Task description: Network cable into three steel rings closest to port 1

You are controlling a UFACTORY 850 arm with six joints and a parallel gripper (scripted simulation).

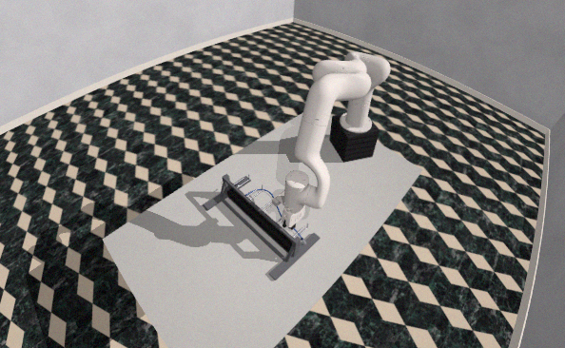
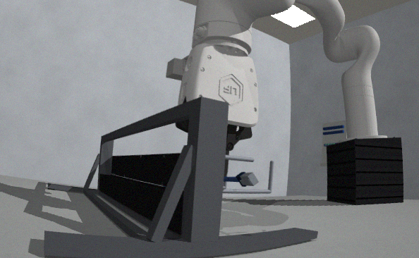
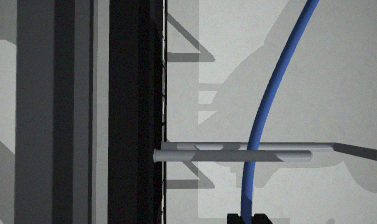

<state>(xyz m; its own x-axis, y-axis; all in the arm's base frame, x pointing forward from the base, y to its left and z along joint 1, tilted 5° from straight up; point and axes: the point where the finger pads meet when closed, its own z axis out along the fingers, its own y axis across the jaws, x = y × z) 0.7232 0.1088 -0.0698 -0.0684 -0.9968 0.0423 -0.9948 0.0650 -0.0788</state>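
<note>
Now: the grey plug 2 cm ahead of my hand, 8 cm to the left of it and 2 cm below it. Also, from my hand: dark grey rack (5 cm ahead, 15 cm to the right, 2 cm below).
</note>
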